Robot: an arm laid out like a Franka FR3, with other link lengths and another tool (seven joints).
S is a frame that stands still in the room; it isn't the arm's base.
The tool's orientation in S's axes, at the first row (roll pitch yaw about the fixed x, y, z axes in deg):
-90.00, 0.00, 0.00
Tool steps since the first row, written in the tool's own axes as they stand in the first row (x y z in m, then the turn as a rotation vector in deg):
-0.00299, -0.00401, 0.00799, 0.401, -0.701, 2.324
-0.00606, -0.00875, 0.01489, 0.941, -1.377, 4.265
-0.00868, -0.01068, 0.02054, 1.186, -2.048, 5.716
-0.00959, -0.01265, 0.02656, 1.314, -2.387, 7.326
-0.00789, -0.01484, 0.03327, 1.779, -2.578, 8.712
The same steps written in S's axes. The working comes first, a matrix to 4 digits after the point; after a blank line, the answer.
The tool's axes in the first row as the columns of a matrix, in S's axes (used below as rounded here):
1.0000, 0.0000, 0.0000
0.0000, 0.0000, 1.0000
0.0000, -1.0000, 0.0000

-0.00299, 0.00799, 0.00401, 0.401, 2.324, 0.701
-0.00606, 0.01489, 0.00875, 0.941, 4.265, 1.377
-0.00868, 0.02054, 0.01068, 1.186, 5.716, 2.048
-0.00959, 0.02656, 0.01265, 1.314, 7.326, 2.387
-0.00789, 0.03327, 0.01484, 1.779, 8.712, 2.578

